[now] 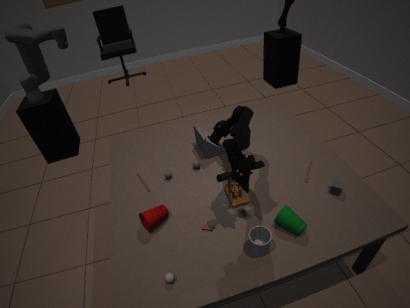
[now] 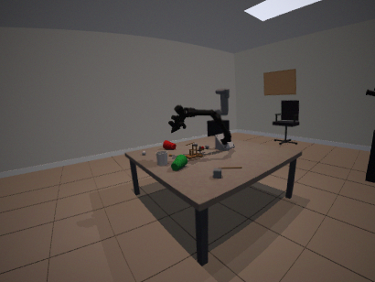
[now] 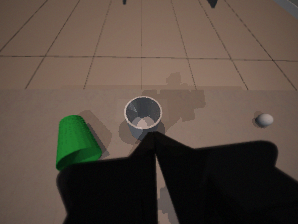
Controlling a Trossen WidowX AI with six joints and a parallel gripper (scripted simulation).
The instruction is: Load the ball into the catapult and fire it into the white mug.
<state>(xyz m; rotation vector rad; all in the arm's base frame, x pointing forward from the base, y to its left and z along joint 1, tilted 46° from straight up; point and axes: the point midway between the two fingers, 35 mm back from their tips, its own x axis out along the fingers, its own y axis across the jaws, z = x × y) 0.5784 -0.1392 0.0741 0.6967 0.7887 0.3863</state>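
The red ball is 31 cm behind my gripper tip, 18 cm below it and 3 cm to the left of it. From my gripper tip the other things lie so: wooden catapult: 23 cm behind, 19 cm below, 5 cm to the left; then white mug: 22 cm below, 11 cm ahead; then small wood block: 24 cm below, 17 cm to the right, 7 cm behind.
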